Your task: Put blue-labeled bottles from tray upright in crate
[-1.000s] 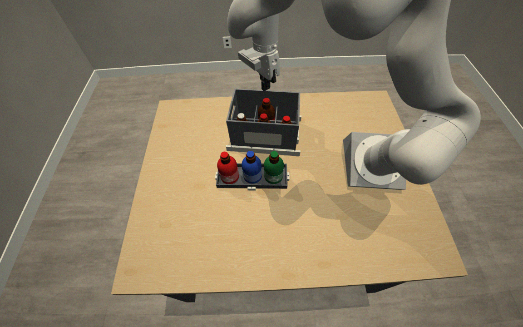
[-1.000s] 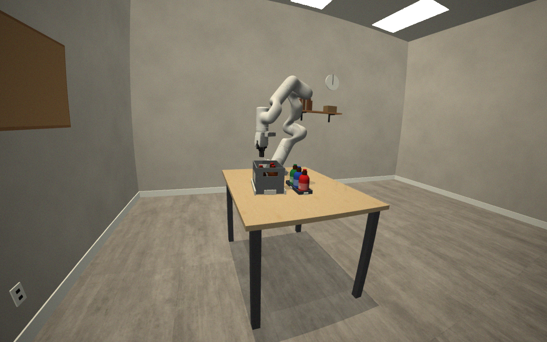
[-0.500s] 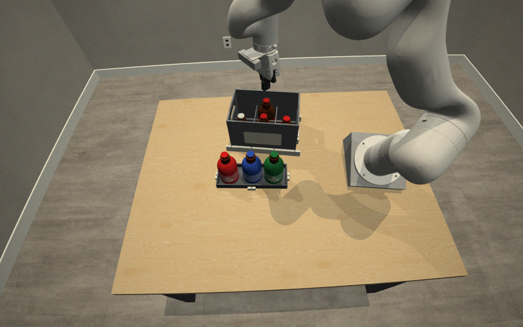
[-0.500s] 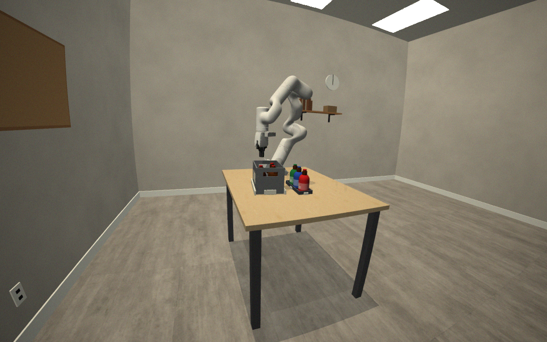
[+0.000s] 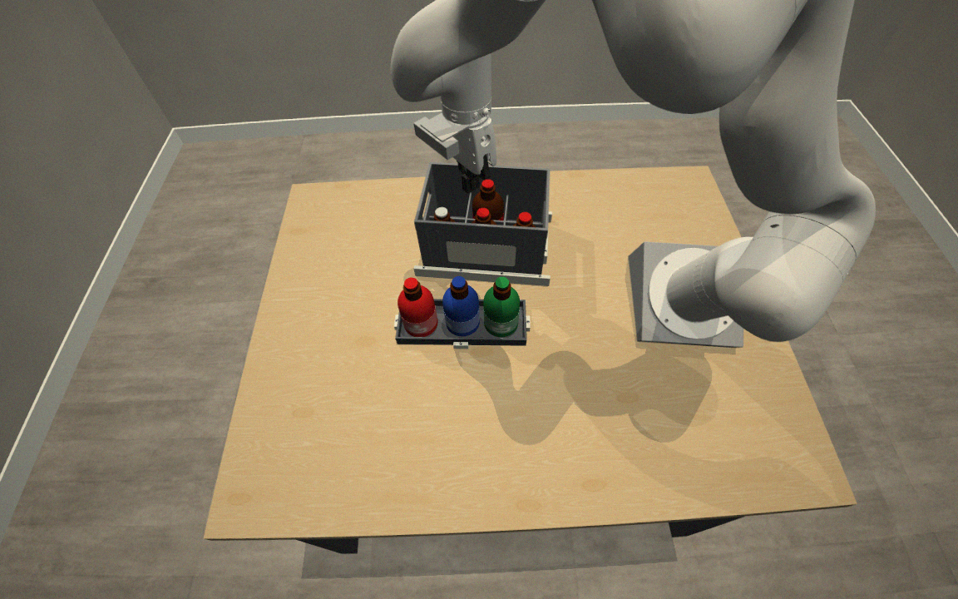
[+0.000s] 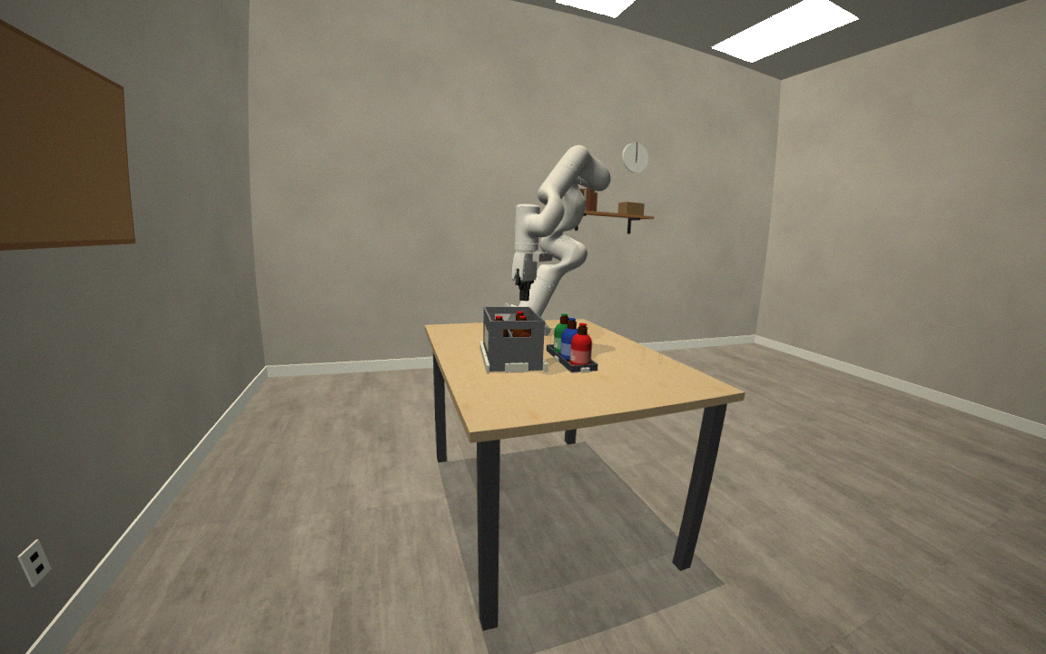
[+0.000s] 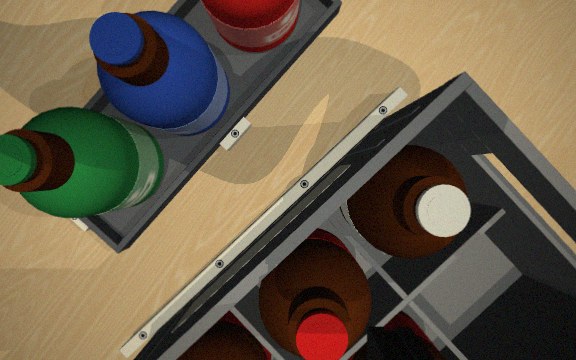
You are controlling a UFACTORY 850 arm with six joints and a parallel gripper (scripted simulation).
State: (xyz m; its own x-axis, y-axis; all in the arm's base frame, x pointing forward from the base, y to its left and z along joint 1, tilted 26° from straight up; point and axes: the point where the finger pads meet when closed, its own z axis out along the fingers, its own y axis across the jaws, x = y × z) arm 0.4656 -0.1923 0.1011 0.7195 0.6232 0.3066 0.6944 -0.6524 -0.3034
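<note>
My hand is 1 cm short of the blue-labeled bottle, 18 cm to the right of it and 16 cm above it. Also, from my hand: crate 2 cm behind, 4 cm to the right, 16 cm below; then green bottle 7 cm behind, 18 cm to the left, 16 cm below; then white-capped brown bottle 6 cm ahead, 16 cm below.
</note>
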